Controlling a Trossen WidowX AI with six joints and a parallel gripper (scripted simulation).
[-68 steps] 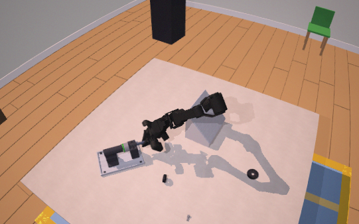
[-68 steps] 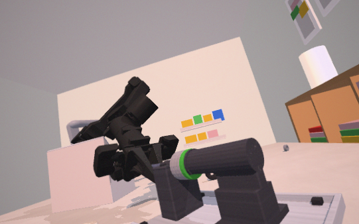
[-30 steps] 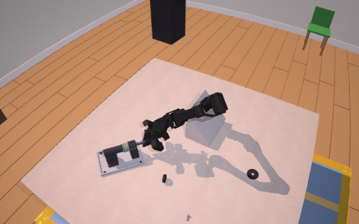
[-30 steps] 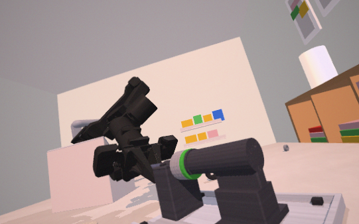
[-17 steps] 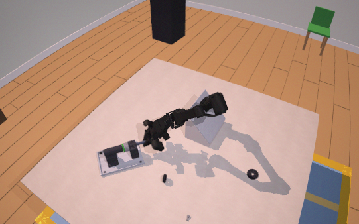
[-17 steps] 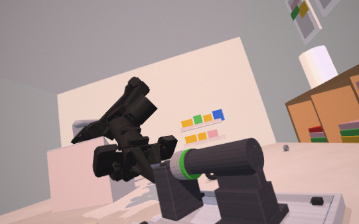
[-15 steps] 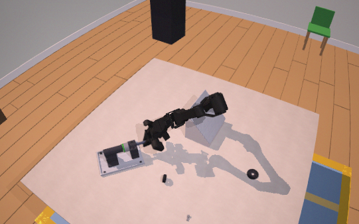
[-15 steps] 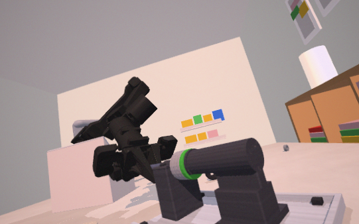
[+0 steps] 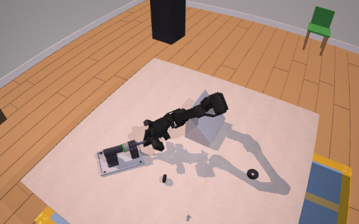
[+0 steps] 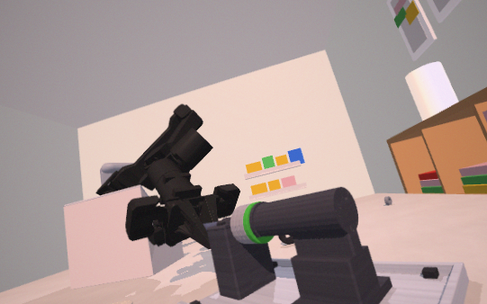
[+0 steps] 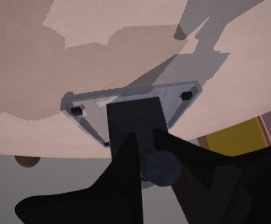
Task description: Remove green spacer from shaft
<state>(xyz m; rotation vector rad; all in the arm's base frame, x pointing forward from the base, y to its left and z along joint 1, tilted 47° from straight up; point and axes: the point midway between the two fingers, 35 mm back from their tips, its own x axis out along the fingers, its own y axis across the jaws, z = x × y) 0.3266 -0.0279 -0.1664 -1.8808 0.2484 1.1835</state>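
Now: gripper tip 40 mm short of the shaft, 20 mm to the left of it and 20 mm below it. Also, from my gripper tip: green spacer: 80 mm ahead, 60 mm to the right, 20 mm above; dark ring: 190 mm to the left, 80 mm ahead, 40 mm below.
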